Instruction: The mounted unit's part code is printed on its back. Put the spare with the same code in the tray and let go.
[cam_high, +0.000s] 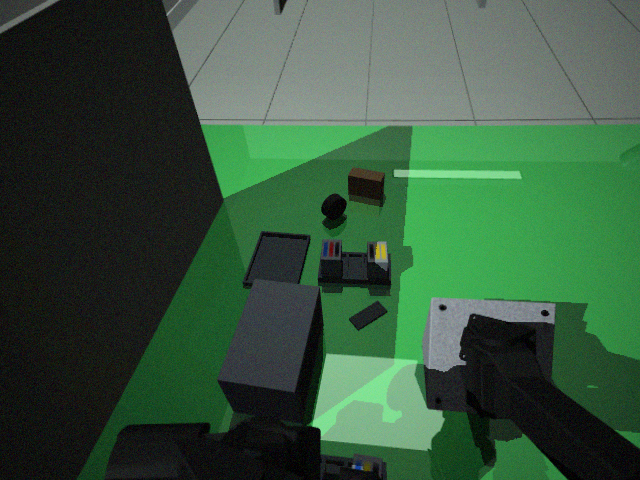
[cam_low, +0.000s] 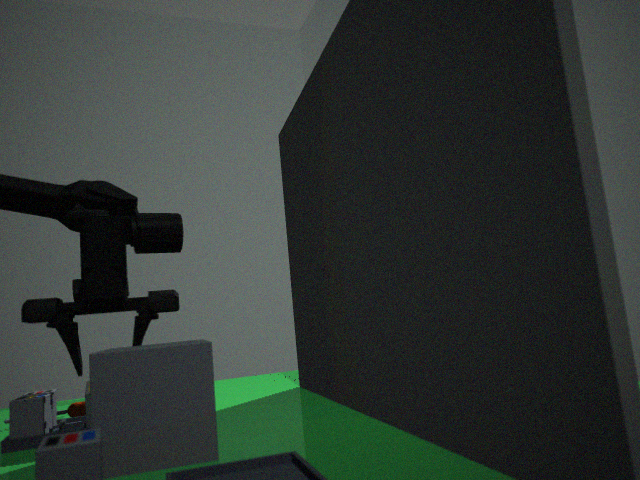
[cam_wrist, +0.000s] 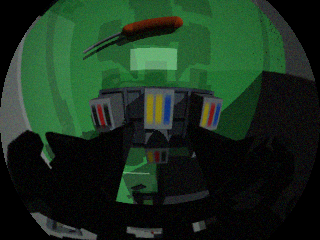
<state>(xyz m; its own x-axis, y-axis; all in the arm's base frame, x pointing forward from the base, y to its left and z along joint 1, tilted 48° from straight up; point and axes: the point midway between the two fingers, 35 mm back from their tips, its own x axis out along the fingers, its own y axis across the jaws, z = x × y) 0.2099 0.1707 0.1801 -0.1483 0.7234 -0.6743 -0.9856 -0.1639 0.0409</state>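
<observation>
The spare is 2 cm below my gripper tip and 1 cm to the left of it. The rest, counted from my gripper tip: tall dark wall (30 cm ahead, 18 cm to the right, 16 cm above); black rack (39 cm to the right, 6 cm below); grey mounted unit (18 cm to the right, 8 cm ahead, 2 cm below).
</observation>
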